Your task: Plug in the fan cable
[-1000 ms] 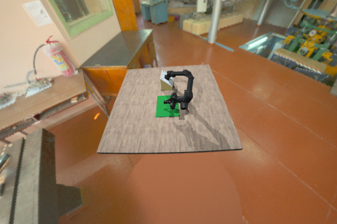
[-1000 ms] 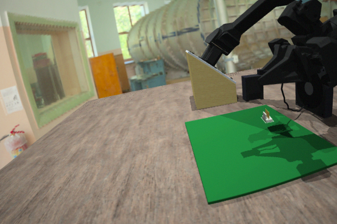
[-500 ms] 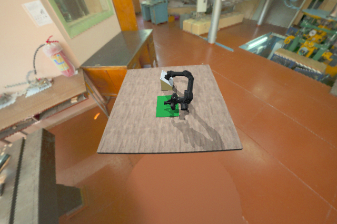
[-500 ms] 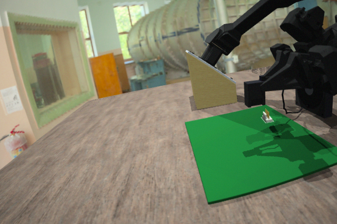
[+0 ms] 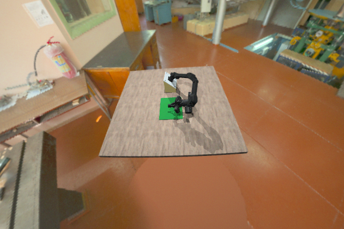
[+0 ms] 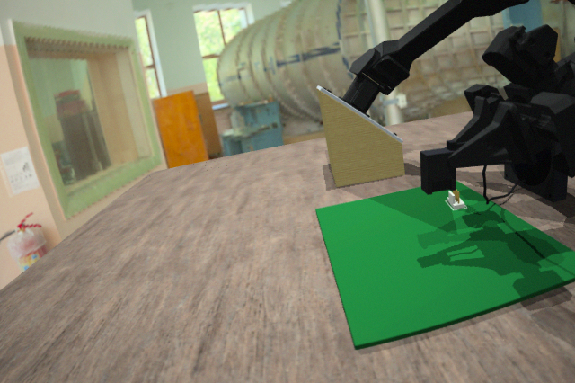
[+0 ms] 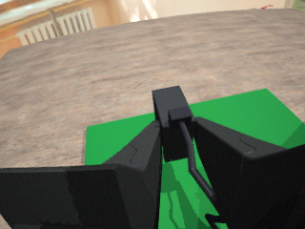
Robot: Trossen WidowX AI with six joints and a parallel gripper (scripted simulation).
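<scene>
The green board lies 12 cm below my gripper tip, 6 cm behind it and 1 cm to the right of it. Also, from my gripper tip: black fan: 20 cm to the left, 12 cm behind, 5 cm below; then fan header: 12 cm behind, 11 cm below, 6 cm to the left; then fan plug: 1 cm to the right, 1 cm below.
</scene>
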